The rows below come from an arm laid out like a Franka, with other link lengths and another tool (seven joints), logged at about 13 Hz.
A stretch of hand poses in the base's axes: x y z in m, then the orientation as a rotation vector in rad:
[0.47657 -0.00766 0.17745 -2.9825 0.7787 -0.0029]
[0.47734 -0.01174 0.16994 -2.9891 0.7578 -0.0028]
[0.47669 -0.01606 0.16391 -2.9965 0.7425 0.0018]
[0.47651 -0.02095 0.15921 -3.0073 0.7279 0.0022]
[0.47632 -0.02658 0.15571 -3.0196 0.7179 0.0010]
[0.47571 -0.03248 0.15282 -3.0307 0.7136 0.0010]
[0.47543 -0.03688 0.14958 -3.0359 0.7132 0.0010]
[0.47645 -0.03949 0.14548 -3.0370 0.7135 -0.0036]
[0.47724 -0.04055 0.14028 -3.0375 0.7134 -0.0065]
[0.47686 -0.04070 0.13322 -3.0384 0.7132 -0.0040]
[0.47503 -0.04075 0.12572 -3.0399 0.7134 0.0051]
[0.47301 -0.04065 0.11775 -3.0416 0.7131 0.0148]
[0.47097 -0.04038 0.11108 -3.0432 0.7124 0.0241]
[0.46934 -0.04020 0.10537 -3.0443 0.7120 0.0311]
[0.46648 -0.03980 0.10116 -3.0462 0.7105 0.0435]
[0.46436 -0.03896 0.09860 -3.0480 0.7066 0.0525]
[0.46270 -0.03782 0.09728 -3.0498 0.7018 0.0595]
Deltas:
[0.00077 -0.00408 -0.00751 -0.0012 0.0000 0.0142]
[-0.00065 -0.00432 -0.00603 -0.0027 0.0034 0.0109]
[-0.00018 -0.00489 -0.00470 -0.0068 0.0016 0.0108]
[-0.00019 -0.00563 -0.00350 -0.0096 0.0013 0.0081]
[-0.00061 -0.00590 -0.00289 -0.0096 0.0022 0.0043]
[-0.00028 -0.00440 -0.00324 -0.0048 0.0011 0.0010]
[0.00102 -0.00261 -0.00410 -0.0018 -0.0026 -0.0001]
[0.00079 -0.00106 -0.00520 -0.0009 -0.0017 0.0001]
[-0.00038 -0.00015 -0.00706 -0.0004 0.0017 0.0003]
[-0.00183 -0.00005 -0.00750 -0.0001 0.0060 0.0002]
[-0.00202 0.00010 -0.00797 -0.0002 0.0064 0.0005]
[-0.00204 0.00027 -0.00667 -0.0001 0.0061 0.0007]
[-0.00163 0.00018 -0.00571 0.0000 0.0046 0.0005]
[-0.00286 0.00040 -0.00421 0.0002 0.0081 0.0013]
[-0.00212 0.00084 -0.00256 0.0004 0.0058 0.0027]
[-0.00166 0.00114 -0.00132 0.0003 0.0045 0.0033]

